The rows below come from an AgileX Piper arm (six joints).
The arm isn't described. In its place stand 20 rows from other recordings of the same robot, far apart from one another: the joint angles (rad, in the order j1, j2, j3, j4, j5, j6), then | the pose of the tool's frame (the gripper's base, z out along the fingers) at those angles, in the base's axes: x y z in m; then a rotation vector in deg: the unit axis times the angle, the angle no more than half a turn.
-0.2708, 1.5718, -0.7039, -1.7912, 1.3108, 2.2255 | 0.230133, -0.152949, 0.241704, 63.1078, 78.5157, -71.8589
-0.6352, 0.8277, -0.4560, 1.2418, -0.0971, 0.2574 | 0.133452, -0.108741, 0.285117, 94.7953, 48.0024, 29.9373
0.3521, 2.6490, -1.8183, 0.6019, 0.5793, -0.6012 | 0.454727, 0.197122, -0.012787, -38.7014, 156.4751, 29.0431
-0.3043, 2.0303, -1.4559, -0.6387, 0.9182, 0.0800 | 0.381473, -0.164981, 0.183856, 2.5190, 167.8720, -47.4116
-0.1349, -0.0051, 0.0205, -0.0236, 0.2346, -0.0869 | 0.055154, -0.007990, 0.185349, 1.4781, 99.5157, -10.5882
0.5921, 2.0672, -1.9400, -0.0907, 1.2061, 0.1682 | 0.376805, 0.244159, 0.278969, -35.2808, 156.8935, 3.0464
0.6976, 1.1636, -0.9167, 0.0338, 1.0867, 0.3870 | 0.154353, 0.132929, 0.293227, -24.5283, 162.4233, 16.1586
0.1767, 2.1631, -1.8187, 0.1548, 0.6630, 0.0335 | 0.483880, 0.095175, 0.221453, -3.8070, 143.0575, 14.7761
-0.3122, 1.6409, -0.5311, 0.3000, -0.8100, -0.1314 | 0.273980, -0.108895, 0.178719, 28.8068, 99.9390, -20.6609
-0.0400, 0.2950, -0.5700, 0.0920, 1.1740, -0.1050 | 0.030500, 0.006496, 0.285770, -4.3103, 136.1729, 2.7972
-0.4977, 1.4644, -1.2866, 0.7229, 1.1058, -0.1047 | 0.285111, -0.093667, 0.342678, 42.4533, 136.4507, 42.2329
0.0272, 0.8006, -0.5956, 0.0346, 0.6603, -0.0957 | 0.147396, 0.005942, 0.281109, -7.0240, 134.3691, 0.2678
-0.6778, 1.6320, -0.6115, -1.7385, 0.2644, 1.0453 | 0.201999, -0.192716, 0.145874, 5.4335, 151.4606, -49.4897
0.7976, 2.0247, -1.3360, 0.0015, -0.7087, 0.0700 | 0.327061, 0.335014, 0.245843, -30.5541, 80.5170, 40.3137
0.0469, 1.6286, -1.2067, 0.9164, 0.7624, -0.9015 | 0.345794, 0.066151, 0.283347, -27.5462, 131.5990, 37.3844
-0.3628, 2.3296, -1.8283, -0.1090, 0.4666, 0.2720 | 0.483414, -0.188269, 0.150636, 38.5048, 135.1660, -8.1903
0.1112, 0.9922, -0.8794, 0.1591, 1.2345, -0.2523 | 0.154499, 0.030946, 0.310554, -26.8464, 159.0363, 10.9881
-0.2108, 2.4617, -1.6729, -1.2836, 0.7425, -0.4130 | 0.466379, -0.160139, 0.068880, 84.2946, -128.8022, 72.9223
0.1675, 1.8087, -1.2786, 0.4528, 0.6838, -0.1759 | 0.372105, 0.088425, 0.223811, -4.1213, 152.5394, 27.9179
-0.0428, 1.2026, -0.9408, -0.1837, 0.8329, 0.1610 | 0.233188, -0.022297, 0.302641, 8.7673, 146.7334, -10.1100
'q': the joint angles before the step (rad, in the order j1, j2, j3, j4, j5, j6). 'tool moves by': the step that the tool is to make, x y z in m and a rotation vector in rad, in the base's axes. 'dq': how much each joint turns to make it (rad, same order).
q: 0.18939, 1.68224, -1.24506, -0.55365, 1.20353, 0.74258
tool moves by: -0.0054, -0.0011, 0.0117, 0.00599, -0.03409, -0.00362
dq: 0.00002, -0.03720, 0.00026, -0.00003, 0.00388, 0.00198
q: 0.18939, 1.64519, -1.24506, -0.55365, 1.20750, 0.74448
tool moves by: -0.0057, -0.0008, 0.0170, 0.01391, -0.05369, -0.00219
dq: 0.00011, -0.04579, -0.01150, 0.00405, 0.00228, 0.00001
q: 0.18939, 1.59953, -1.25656, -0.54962, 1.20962, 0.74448
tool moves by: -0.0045, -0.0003, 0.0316, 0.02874, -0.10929, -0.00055
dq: -0.00011, -0.05791, -0.05320, 0.00762, -0.00197, -0.00009
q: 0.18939, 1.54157, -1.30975, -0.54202, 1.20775, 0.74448
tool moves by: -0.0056, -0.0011, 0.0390, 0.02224, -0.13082, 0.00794
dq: -0.00011, -0.05509, -0.08049, -0.00027, -0.00154, -0.00876
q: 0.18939, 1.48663, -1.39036, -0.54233, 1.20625, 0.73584
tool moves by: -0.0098, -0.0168, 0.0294, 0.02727, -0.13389, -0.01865
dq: -0.05767, -0.06370, -0.03308, 0.01237, -0.05394, -0.01397
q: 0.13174, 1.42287, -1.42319, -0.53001, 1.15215, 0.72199
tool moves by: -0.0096, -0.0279, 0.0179, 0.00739, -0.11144, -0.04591
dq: -0.10501, -0.05123, -0.00158, 0.01592, -0.08034, -0.02404
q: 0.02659, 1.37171, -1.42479, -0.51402, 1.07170, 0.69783
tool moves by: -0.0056, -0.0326, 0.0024, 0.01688, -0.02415, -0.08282
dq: -0.13021, -0.00792, 0.00001, 0.04243, -0.03469, -0.03645
